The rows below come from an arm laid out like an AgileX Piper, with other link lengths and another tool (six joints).
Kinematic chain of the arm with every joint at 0, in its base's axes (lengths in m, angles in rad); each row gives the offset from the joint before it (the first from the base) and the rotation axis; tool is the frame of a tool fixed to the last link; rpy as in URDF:
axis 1: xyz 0 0 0.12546 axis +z
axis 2: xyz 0 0 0 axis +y
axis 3: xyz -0.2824 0 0.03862 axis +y
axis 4: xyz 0.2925 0 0.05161 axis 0.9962 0 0.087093
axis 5: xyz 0 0 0 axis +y
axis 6: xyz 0.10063 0 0.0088 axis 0.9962 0 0.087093
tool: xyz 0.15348 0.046 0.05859 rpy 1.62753 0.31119 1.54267
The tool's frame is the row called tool.
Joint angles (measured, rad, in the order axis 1, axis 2, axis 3, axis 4, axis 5, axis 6), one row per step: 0.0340 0.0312 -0.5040 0.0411 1.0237 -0.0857; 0.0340 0.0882 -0.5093 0.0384 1.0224 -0.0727; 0.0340 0.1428 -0.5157 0.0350 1.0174 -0.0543; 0.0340 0.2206 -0.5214 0.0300 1.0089 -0.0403; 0.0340 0.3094 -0.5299 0.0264 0.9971 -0.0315; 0.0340 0.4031 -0.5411 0.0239 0.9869 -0.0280
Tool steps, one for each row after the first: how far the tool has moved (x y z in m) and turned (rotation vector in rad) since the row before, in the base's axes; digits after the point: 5 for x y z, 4 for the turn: 0.00832 -0.00081 -0.00858 0.0074 0.0511 -0.0075; 0.00815 -0.00121 -0.00689 0.0114 0.0442 -0.0111; 0.01117 -0.00126 -0.01247 0.0050 0.0642 -0.0101; 0.01194 -0.00074 -0.01402 0.0014 0.0688 -0.0069; 0.01130 -0.00030 -0.01553 -0.0022 0.0723 -0.0032
